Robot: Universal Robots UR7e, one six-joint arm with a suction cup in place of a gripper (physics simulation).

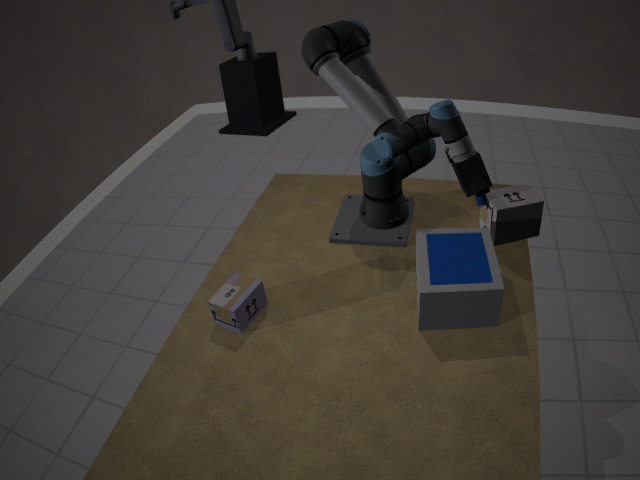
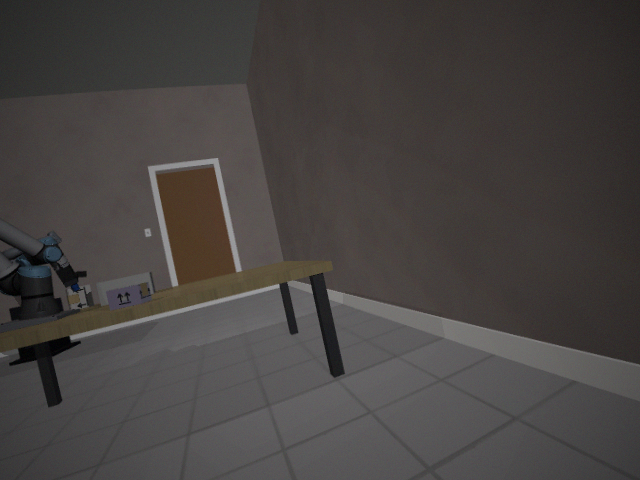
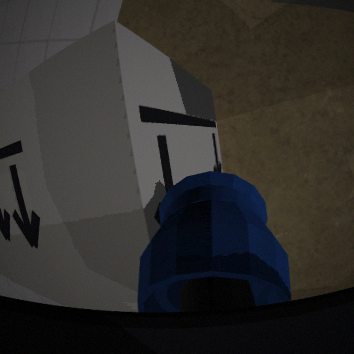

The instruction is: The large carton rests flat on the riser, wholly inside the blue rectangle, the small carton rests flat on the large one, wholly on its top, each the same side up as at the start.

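The large carton (image 1: 515, 214) (image 2: 125, 292) (image 3: 88, 140) stands on the brown mat (image 1: 342, 381) just behind the riser's far right corner, arrows on its top and side. My suction cup (image 1: 481, 200) (image 3: 211, 189) presses against the carton's left side face, low on the arrow marking, and appears to grip it. The grey riser (image 1: 461, 305) stands at the right; its blue rectangle (image 1: 458, 257) is bare. The small carton (image 1: 237, 302) sits on the mat far to the left, turned at an angle.
My arm's base plate (image 1: 370, 229) stands behind and left of the riser. A black pedestal (image 1: 253, 92) with a second arm stands at the back left on the tiled floor. The mat's right edge runs close by the large carton.
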